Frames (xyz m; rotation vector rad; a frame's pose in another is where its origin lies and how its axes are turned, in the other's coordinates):
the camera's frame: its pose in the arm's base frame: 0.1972 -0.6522 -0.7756 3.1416 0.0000 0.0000
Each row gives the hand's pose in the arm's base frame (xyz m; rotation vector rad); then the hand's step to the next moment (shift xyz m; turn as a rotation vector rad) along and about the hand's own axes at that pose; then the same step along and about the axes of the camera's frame.
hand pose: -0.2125 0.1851 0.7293 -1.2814 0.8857 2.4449
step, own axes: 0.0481 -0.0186 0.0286 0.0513 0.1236 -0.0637
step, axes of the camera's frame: -0.0384 -0.0291 0.0340 -0.0459 0.1396 0.0193
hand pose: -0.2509 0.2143 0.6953 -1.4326 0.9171 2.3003
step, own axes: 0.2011 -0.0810 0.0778 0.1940 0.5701 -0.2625
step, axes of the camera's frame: -0.1053 -0.0931 0.1825 -0.2135 0.6199 0.0419
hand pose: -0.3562 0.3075 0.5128 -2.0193 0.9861 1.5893
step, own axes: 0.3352 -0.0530 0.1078 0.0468 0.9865 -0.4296
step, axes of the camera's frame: 0.0024 -0.0127 0.3558 -0.4182 0.9731 -0.1955
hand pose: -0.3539 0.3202 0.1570 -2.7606 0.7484 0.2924
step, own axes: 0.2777 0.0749 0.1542 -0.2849 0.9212 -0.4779
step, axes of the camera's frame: 0.1773 0.1442 0.2330 -0.6593 0.7795 -0.3405
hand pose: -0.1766 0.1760 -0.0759 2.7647 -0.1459 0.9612
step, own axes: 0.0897 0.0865 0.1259 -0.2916 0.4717 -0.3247
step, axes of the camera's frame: 0.1319 0.1153 0.0262 -0.4997 0.3772 -0.1449
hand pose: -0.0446 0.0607 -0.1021 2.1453 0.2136 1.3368
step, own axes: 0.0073 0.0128 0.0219 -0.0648 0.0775 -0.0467
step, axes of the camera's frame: 0.0202 0.0160 -0.0058 -0.0845 0.0719 -0.0088
